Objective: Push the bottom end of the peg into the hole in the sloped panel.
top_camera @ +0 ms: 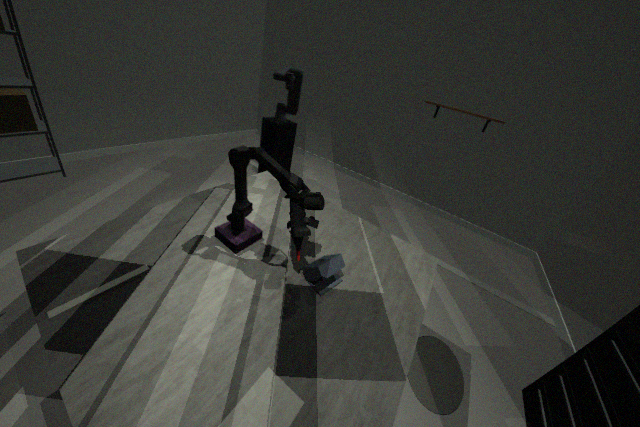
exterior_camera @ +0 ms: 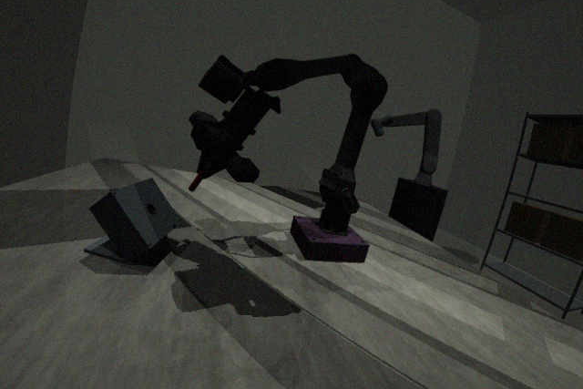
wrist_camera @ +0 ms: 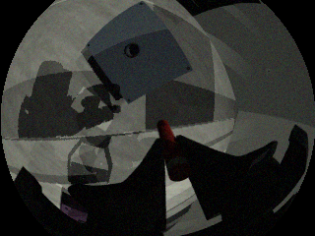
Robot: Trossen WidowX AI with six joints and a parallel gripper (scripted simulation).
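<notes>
The sloped panel is 8 cm to the left of my gripper tip, 8 cm below it and 8 cm ahead of it. From my gripper tip the other things lie so: peg: 1 cm behind, 1 cm above.
</notes>
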